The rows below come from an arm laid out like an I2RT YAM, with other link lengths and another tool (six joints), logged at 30 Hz.
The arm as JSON. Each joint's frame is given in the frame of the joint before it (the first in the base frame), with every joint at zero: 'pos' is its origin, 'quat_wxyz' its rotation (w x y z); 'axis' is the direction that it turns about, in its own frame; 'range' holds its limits. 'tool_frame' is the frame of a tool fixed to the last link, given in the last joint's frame.
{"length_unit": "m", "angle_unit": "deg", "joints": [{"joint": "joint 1", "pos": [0.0, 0.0, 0.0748], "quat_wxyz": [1.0, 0.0, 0.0, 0.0], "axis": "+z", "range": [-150.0, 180.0]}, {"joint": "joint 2", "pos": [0.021, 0.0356, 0.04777], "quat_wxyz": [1.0, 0.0, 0.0, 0.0], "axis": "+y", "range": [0.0, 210.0]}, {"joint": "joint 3", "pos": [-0.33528, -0.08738, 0.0], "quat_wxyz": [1.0, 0.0, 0.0, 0.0], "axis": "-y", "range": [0.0, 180.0]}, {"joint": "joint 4", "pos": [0.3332, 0.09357, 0.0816], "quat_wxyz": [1.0, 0.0, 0.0, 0.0], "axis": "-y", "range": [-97.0, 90.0]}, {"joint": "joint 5", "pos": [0.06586, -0.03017, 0.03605], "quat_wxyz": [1.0, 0.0, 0.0, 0.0], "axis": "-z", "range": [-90.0, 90.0]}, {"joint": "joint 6", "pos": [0.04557, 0.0, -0.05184], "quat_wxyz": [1.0, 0.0, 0.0, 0.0], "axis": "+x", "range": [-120.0, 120.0]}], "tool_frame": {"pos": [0.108, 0.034, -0.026], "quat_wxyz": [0.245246, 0.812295, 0.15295, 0.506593]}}
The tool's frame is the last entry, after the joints.
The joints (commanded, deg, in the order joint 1, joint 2, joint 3, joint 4, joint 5, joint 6), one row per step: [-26.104 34.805 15.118 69.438 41.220 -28.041]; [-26.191 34.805 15.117 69.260 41.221 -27.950]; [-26.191 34.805 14.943 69.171 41.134 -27.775]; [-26.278 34.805 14.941 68.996 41.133 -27.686]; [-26.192 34.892 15.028 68.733 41.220 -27.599]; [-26.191 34.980 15.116 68.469 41.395 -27.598]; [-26.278 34.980 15.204 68.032 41.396 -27.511]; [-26.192 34.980 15.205 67.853 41.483 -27.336]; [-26.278 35.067 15.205 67.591 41.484 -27.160]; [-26.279 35.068 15.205 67.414 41.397 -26.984]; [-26.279 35.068 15.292 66.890 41.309 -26.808]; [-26.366 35.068 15.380 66.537 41.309 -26.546]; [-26.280 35.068 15.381 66.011 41.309 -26.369]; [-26.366 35.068 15.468 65.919 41.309 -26.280]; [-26.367 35.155 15.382 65.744 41.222 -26.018]
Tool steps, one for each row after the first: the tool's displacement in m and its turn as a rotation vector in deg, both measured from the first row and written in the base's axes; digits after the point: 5 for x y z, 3 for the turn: [0.00006 -0.00041 -0.00048 0.093 0.087 -0.035]; [0.00063 -0.00038 -0.00209 0.176 0.211 0.121]; [0.00069 -0.00078 -0.00257 0.267 0.298 0.086]; [0.00154 -0.00094 -0.00297 0.455 0.435 0.164]; [0.00193 -0.00156 -0.00353 0.690 0.612 0.050]; [0.00231 -0.00214 -0.00399 0.859 0.854 0.011]; [0.00277 -0.00205 -0.00451 1.022 0.843 0.138]; [0.00334 -0.00266 -0.00555 1.205 1.012 0.149]; [0.00385 -0.00260 -0.00589 1.253 1.058 0.304]; [0.00484 -0.00277 -0.00648 1.417 1.336 0.459]; [0.00512 -0.00320 -0.00661 1.577 1.359 0.518]; [0.00629 -0.00325 -0.00808 1.839 1.685 0.699]; [0.00610 -0.00354 -0.00753 1.857 1.616 0.663]; [0.00706 -0.00366 -0.00896 1.999 1.743 0.864]
